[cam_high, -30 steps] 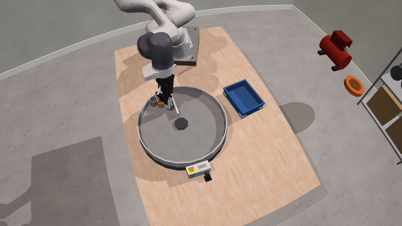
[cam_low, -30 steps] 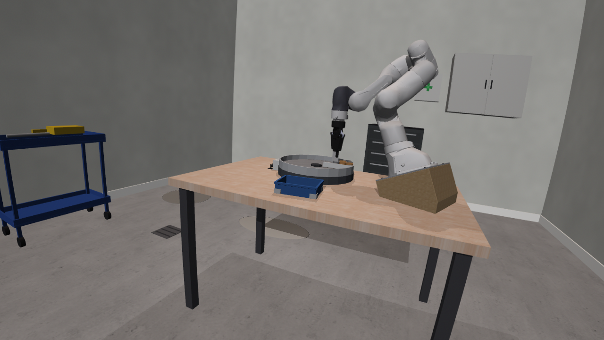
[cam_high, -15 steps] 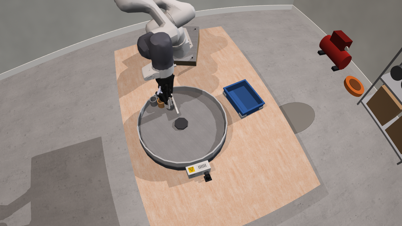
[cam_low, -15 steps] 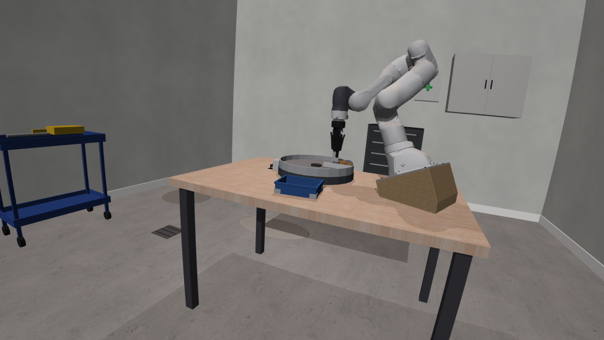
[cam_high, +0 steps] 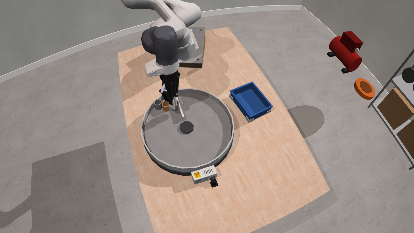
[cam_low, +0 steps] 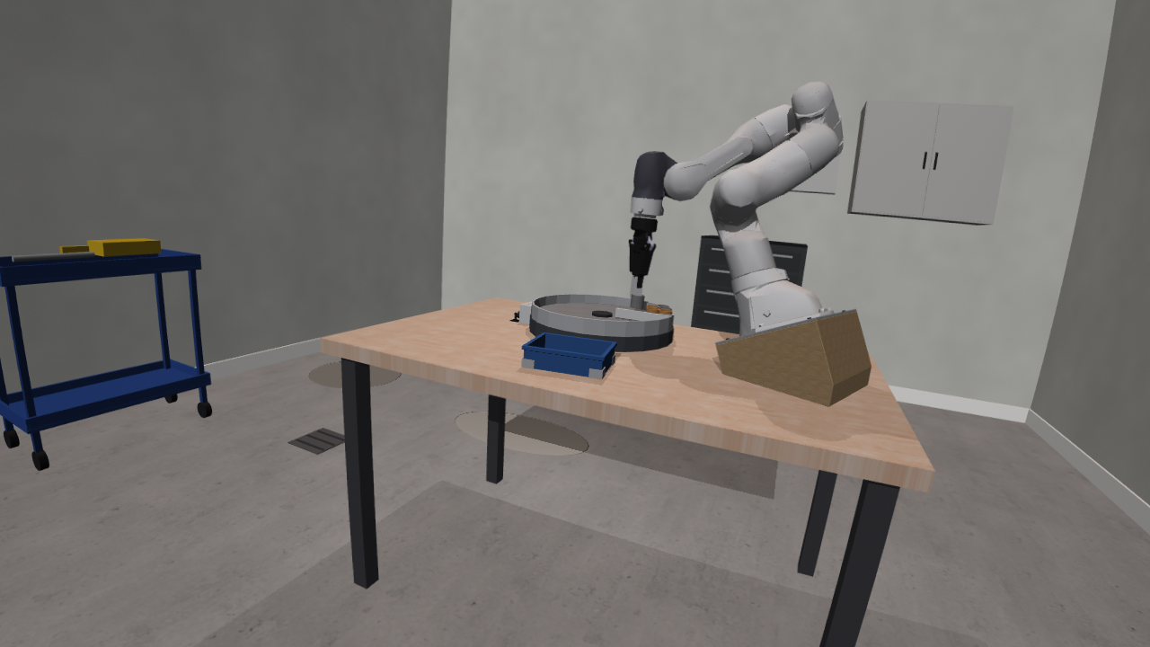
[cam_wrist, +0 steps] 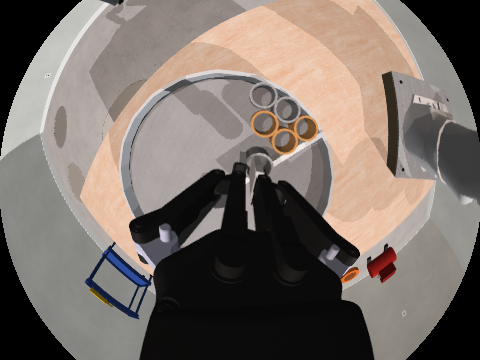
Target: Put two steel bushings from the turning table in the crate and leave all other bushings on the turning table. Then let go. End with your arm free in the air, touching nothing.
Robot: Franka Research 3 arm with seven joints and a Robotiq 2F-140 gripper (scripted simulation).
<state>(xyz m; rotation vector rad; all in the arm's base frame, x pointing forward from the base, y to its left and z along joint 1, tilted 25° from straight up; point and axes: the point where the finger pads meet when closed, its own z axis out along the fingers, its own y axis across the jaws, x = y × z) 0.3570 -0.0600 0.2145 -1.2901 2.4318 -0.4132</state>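
Now: hand 390 mm to the right of the blue crate, 120 mm above it and 40 mm past it. The rest, counted from my hand: round grey turning table 90 mm below, 80 mm ahead, 50 mm to the left.
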